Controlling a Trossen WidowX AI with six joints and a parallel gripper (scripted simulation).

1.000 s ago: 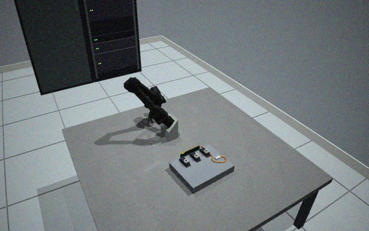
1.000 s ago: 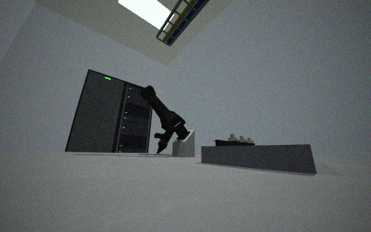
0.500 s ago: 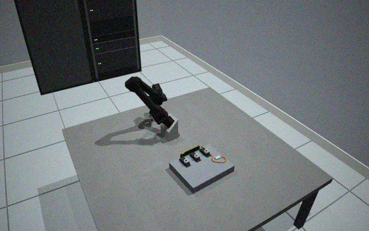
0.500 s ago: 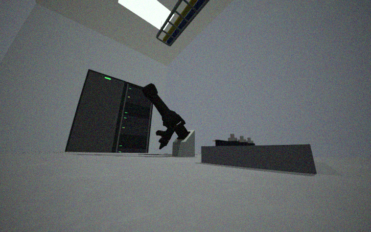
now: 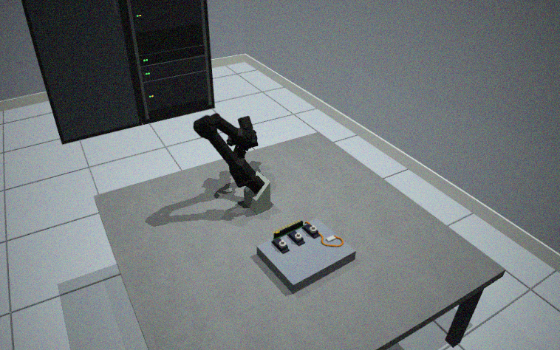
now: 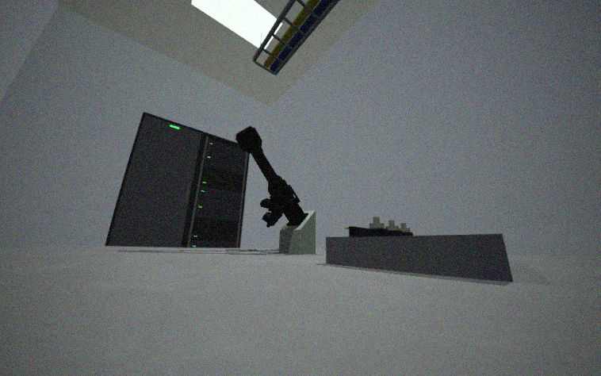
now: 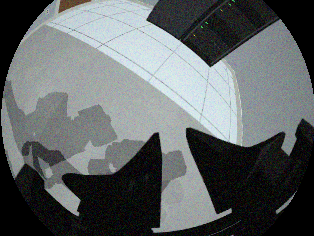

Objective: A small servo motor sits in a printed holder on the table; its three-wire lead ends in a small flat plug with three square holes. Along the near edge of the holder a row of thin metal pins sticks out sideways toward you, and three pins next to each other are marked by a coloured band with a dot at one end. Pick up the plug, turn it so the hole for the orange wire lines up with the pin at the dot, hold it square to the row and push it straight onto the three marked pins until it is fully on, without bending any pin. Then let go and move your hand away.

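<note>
Now: gripper tip 58 cm short of the pin header strip, 8 cm to the left of it and 5 cm above it. Round my gripper tip: grey printed holder 74 cm ahead, 9 cm below, 7 cm to the right.
</note>
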